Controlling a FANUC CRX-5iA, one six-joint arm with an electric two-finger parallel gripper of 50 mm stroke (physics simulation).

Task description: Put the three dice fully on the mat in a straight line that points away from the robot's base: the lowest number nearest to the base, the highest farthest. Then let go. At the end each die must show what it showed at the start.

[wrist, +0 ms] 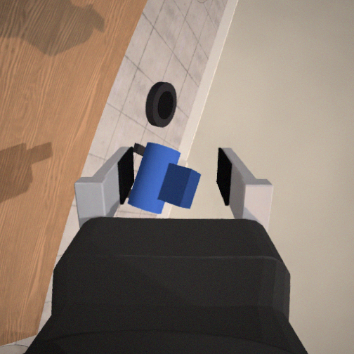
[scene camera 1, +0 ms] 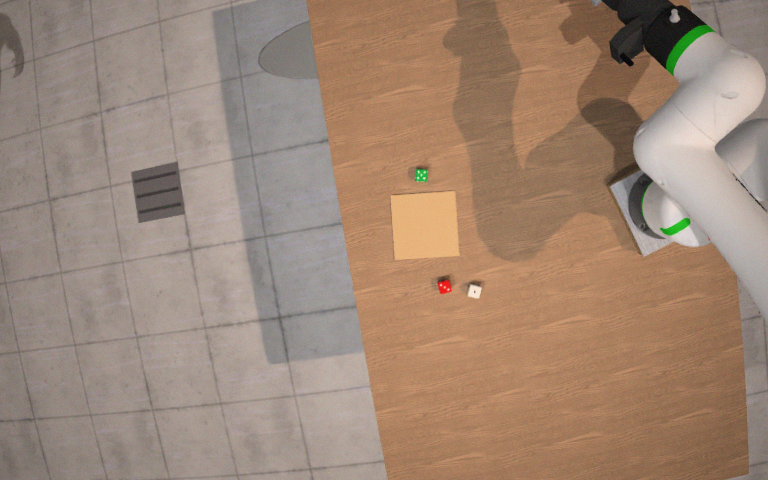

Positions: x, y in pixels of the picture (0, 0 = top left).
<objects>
A tan mat shows in scene camera 1 [424, 225]; in the wrist view it is out of frame.
</objects>
